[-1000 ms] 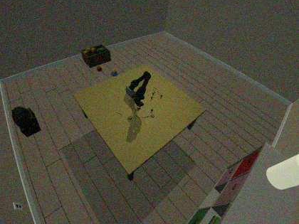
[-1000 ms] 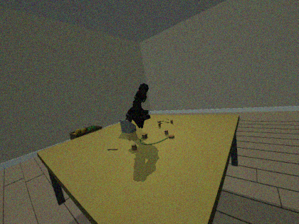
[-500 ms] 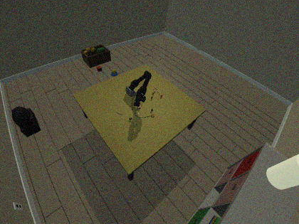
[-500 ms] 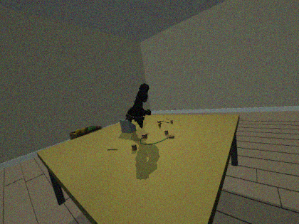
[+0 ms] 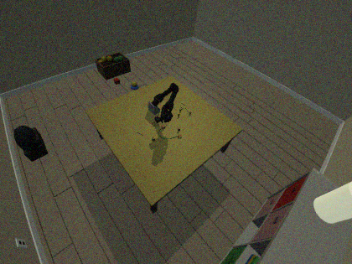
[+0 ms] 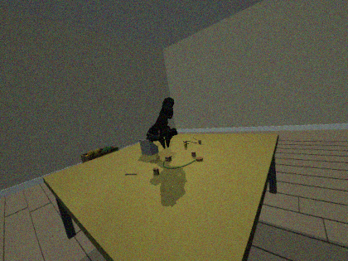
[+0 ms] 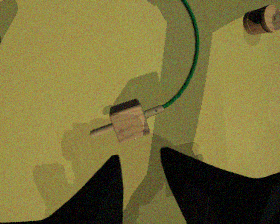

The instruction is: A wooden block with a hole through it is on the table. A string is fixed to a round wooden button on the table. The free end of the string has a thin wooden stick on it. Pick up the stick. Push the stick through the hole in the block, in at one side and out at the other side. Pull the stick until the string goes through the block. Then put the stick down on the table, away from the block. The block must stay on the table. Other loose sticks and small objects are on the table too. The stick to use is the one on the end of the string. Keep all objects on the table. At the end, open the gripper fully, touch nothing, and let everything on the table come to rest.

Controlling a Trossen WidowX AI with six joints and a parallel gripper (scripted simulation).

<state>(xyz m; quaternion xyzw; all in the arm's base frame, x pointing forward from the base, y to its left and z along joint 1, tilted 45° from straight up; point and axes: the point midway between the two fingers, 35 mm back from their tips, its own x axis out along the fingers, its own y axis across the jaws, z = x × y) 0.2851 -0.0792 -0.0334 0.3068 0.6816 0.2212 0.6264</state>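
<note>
Right now my gripper tip is 70 mm above the wooden block. Also, from my gripper tip: round wooden button: 200 mm ahead, 70 mm to the left, 80 mm below; then thin wooden stick: 10 mm to the right, 70 mm below; then wooden cylinder: 120 mm ahead, 120 mm to the left, 70 mm below.
</note>
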